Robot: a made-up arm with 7 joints.
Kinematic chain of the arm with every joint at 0, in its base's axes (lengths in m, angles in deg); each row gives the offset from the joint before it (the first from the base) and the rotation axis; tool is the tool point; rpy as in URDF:
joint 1: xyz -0.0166 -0.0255 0.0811 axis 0 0.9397 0.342
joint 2: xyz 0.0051 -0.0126 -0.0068 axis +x
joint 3: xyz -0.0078 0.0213 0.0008 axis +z
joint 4: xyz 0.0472 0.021 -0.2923 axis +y
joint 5: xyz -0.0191 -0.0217 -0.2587 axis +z
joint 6: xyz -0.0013 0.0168 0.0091 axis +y
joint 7: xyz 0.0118 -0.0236 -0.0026 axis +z
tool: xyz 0.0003 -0.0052 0.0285 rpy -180 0 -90
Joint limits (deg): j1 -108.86..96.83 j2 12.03..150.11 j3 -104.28..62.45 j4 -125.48..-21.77 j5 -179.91..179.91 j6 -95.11..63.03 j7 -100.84..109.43
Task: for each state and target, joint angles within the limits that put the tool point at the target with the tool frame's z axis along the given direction. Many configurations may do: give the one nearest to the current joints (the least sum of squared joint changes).
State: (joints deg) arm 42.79 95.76 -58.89 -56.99 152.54 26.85 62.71
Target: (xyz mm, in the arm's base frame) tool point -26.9 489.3 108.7 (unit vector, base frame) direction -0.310 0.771 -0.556
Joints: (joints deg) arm 36.38 102.63 -54.14 -24.93 146.61 28.05 63.93
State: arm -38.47 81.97 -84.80 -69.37 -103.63 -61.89 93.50
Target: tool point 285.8 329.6 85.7 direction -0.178 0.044 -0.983
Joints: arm -50.62 93.69 -69.71 -63.62 -76.81 -83.69 93.31
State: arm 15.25 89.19 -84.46 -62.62 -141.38 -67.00 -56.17
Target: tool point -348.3 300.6 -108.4 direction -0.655 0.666 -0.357
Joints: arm 46.03 64.49 -101.06 -30.98 -179.72 -16.50 -57.56
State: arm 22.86 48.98 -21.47 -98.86 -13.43 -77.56 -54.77
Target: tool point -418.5 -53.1 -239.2 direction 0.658 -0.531 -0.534
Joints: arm 71.03 18.83 -40.33 -50.16 -11.78 -71.14 -55.43
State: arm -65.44 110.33 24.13 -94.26 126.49 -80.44 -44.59
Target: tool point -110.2 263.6 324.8 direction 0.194 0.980 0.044
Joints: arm -90.30 78.67 62.45 -93.89 155.67 -84.95 -43.33
